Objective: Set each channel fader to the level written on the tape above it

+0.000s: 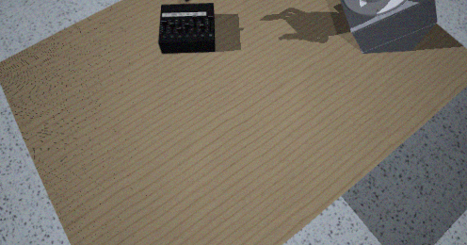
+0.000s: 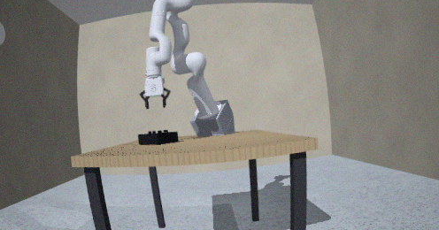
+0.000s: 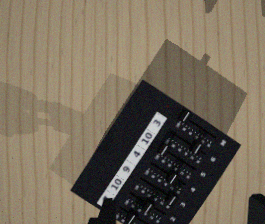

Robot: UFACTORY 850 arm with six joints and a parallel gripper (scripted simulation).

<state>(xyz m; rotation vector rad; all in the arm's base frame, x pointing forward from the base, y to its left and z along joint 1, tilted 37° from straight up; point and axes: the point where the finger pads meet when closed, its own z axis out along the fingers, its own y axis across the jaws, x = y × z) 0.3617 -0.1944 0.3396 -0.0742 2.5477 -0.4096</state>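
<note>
Right now the fader 3 is 30 mm ahead of my hand, 10 mm to the left of it and 130 mm below it. The rest, counted from my hand: fader 2: 40 mm ahead, 10 mm to the right, 130 mm below; then fader 5: 20 mm behind, 10 mm to the left, 130 mm below; then fader 4: 10 mm ahead, 10 mm to the left, 130 mm below.
</note>
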